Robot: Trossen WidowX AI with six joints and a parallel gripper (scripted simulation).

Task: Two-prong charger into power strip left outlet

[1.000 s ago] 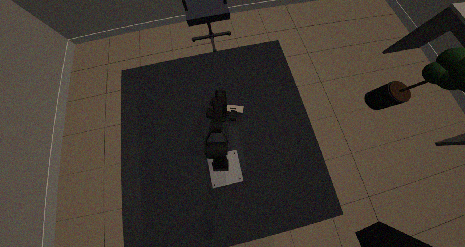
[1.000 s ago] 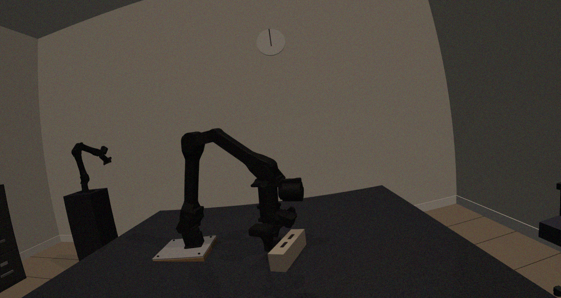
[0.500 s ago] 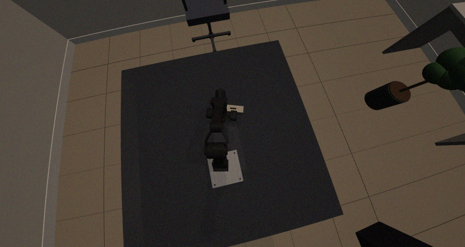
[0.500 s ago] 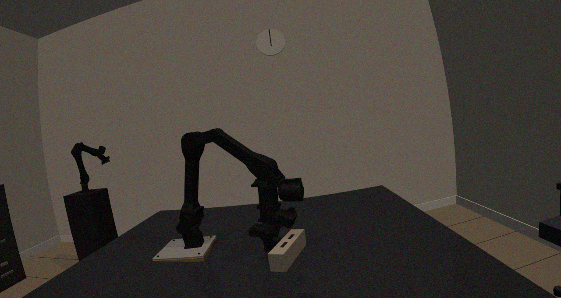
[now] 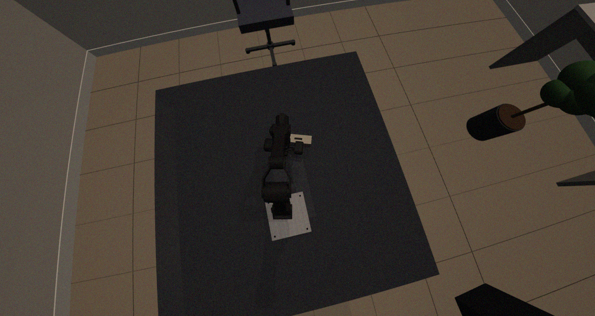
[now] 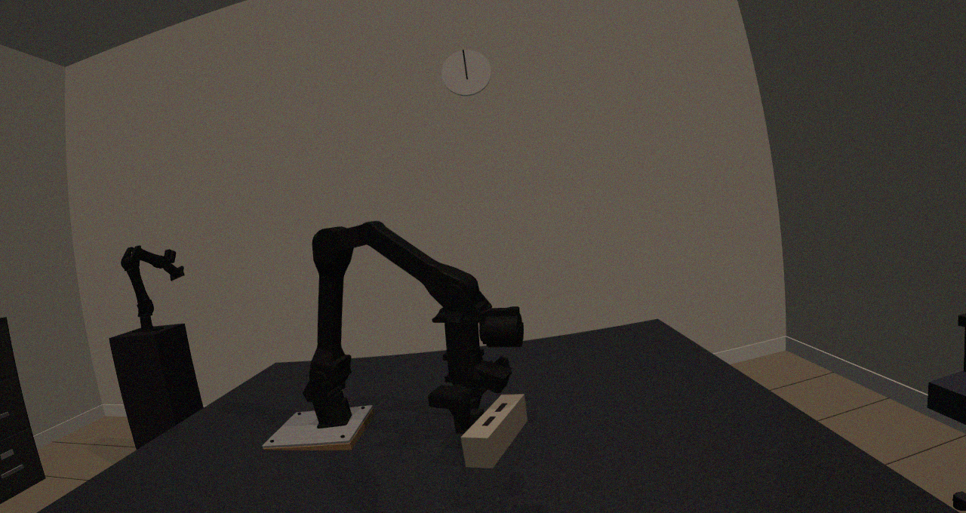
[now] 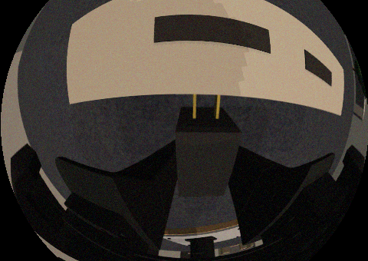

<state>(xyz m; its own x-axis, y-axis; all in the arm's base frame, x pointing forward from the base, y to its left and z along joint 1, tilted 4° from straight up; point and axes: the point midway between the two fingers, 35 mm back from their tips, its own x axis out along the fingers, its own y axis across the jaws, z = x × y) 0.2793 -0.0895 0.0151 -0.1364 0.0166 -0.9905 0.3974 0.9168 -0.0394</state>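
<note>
Now: the two-prong charger 2 cm ahead of my gripper tip, 1 cm to the right of it and 1 cm above it.
</note>
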